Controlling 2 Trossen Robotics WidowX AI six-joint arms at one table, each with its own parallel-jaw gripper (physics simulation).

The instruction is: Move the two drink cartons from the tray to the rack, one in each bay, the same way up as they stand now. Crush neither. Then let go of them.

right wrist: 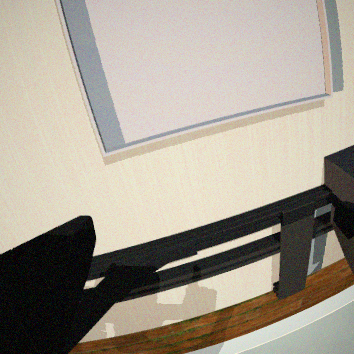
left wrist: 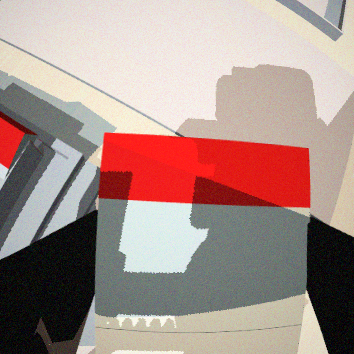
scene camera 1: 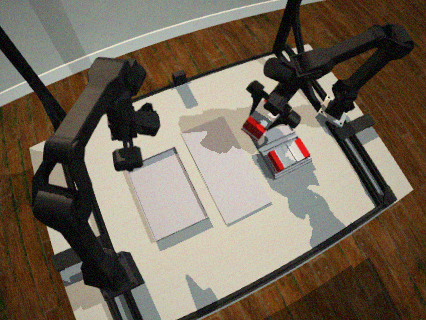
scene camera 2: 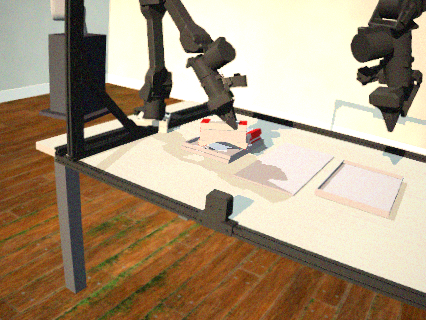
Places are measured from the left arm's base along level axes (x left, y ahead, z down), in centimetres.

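Pixels of known places: left gripper, fingertip midpoint: [left wrist: 203, 225] [scene camera 1: 258, 123] [scene camera 2: 236, 127]; right gripper, fingertip midpoint: [right wrist: 218, 222] [scene camera 2: 397, 124]; left arm's base, origin of the base link: [scene camera 1: 334, 110] [scene camera 2: 153, 116]; right arm's base, origin of the base link: [scene camera 1: 113, 275].
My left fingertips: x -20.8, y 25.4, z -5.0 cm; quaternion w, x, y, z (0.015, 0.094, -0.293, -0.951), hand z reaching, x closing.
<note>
For each thing: its top centre in the pictures, then the offset to it from my left fingertips. "*": a spot on its surface instead. Level surfaces: height alone.
- drink carton, middle of its top: [left wrist: 225, 332] [scene camera 2: 225, 119] [scene camera 1: 264, 113] dx +0.1, dy -3.2, dz -2.0 cm
- grey rack, middle of its top: [left wrist: 25, 273] [scene camera 2: 225, 140] [scene camera 1: 278, 140] dx +8.4, dy -2.3, dz +6.6 cm
- shallow tray, middle of its top: [right wrist: 216, 31] [scene camera 2: 363, 181] [scene camera 1: 165, 191] dx -12.9, dy +32.7, dz +7.0 cm
- thin flat board, its level: dz +8.2 cm
- black block, surface spot: [scene camera 2: 218, 205] [scene camera 1: 176, 74] * dx -35.3, dy -4.2, dz +4.9 cm
One drink carton [scene camera 1: 255, 128] [scene camera 2: 215, 134] [left wrist: 202, 170], white with red ends, lies level between the fingers of my left gripper [scene camera 1: 262, 118] [scene camera 2: 231, 123] [left wrist: 203, 225], which is shut on it. It is over the far bay of the grey rack [scene camera 1: 293, 169] [scene camera 2: 207, 152] [left wrist: 47, 192], one red end showing past the rack's left side in scene camera 1. Its exact height is unclear. The other carton [scene camera 1: 290, 154] [scene camera 2: 254, 135] [left wrist: 9, 142] lies in the near bay. My right gripper [scene camera 1: 139, 140] [scene camera 2: 401, 117] [right wrist: 218, 222] is open and empty, above the tray's far side.
The shallow tray [scene camera 1: 182, 230] [scene camera 2: 355, 204] [right wrist: 215, 124] holds no carton. A thin flat board [scene camera 1: 230, 180] [scene camera 2: 295, 165] [left wrist: 150, 60] lies between tray and rack. A black block [scene camera 1: 179, 76] [scene camera 2: 218, 205] stands on the table-edge rail. Black frame posts rise beside the table.
</note>
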